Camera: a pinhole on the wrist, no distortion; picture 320 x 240 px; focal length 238.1 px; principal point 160.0 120.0 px. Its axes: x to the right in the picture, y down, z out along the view. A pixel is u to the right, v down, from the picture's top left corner.
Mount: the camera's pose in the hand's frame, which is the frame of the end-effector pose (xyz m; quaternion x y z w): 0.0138 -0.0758 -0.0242 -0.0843 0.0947 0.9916 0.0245
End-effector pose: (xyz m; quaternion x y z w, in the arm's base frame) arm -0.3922 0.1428 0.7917 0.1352 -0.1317 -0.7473 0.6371
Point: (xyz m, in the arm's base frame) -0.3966 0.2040 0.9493
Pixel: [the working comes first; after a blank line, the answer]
In the camera's frame: 0.0519 -0.0812 0.2041

220.5 25.2
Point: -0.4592 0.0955 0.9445
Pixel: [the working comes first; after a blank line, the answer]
In the camera's frame: -0.0673 -0.0441 0.1925

76.7 65.4
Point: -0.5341 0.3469 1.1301
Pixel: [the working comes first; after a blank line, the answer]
In the camera's frame: 0.1356 0.0474 0.4242

236.1 146.6
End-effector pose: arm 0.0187 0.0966 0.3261 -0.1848 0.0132 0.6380 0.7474
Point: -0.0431 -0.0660 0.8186
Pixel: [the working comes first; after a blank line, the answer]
In the camera's frame: 0.2232 0.1137 0.4815

270.4 176.2
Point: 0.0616 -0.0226 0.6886
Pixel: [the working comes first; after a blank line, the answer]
In the camera's frame: 0.1513 0.1440 0.3277

270.0 224.6
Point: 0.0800 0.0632 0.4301
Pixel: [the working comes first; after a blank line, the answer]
In the camera's frame: 0.0425 0.0355 0.1021

259.0 202.9
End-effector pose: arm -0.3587 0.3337 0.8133 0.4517 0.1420 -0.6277 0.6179
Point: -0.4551 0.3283 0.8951
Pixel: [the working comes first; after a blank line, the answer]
In the camera's frame: 0.0678 0.0057 0.1257

288.5 130.7
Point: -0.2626 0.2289 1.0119
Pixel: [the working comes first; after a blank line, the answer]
In the camera's frame: 0.0544 -0.2169 0.2299

outside the picture
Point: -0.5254 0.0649 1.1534
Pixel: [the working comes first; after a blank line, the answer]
In the camera's frame: 0.0409 -0.0099 0.5000

179.5 115.3
